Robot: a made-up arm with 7 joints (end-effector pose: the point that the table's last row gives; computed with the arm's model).
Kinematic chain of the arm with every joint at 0, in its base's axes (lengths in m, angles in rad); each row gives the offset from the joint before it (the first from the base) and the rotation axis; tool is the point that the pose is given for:
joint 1: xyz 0 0.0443 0 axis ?
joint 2: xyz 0 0.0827 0 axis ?
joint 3: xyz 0 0 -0.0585 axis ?
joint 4: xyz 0 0 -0.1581 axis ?
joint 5: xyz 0 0 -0.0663 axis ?
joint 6: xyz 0 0 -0.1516 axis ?
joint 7: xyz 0 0 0 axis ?
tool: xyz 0 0 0
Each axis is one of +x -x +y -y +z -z.
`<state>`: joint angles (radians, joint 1 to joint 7).
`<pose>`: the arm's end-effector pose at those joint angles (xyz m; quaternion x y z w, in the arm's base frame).
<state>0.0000 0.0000 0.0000 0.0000 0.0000 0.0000 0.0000</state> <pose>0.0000 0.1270 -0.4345 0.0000 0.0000 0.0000 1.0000</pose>
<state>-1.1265 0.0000 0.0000 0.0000 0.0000 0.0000 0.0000</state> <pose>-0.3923 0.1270 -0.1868 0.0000 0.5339 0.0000 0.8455</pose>
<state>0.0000 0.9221 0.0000 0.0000 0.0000 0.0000 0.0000</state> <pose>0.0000 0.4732 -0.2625 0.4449 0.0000 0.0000 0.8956</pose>
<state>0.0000 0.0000 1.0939 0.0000 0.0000 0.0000 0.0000</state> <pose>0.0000 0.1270 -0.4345 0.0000 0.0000 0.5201 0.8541</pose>
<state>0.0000 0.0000 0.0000 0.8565 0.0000 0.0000 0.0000</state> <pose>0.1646 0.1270 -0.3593 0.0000 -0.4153 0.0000 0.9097</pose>
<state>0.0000 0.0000 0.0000 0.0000 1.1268 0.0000 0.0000</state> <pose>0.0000 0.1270 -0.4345 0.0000 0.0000 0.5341 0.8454</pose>
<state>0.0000 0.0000 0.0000 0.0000 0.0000 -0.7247 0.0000</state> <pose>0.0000 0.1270 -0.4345 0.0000 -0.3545 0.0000 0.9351</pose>
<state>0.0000 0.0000 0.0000 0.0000 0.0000 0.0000 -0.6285</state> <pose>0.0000 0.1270 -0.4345 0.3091 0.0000 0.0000 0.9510</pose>
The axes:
joint 1: -y
joint 2: +x
joint 3: +z
joint 4: -y
joint 5: +z
joint 6: +y
joint 7: -x

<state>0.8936 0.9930 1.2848 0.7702 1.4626 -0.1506 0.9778</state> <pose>0.0906 0.5190 -0.0179 0.0450 0.9417 -0.1778 0.2820</pose>
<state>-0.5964 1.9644 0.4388 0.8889 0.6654 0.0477 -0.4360</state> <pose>0.2402 0.4263 0.0812 0.6901 -0.4952 -0.1514 0.5056</pose>
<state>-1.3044 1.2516 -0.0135 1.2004 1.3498 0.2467 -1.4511</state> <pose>-0.0385 0.4067 -0.2210 0.7700 0.0941 0.0369 0.6300</pose>
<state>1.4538 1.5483 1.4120 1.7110 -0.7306 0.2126 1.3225</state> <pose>-0.2034 0.3179 0.0583 0.6947 -0.6267 0.2801 0.2152</pose>
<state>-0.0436 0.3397 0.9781 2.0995 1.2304 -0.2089 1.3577</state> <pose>0.1029 0.3097 -0.0531 -0.1269 -0.9193 -0.3572 0.1059</pose>
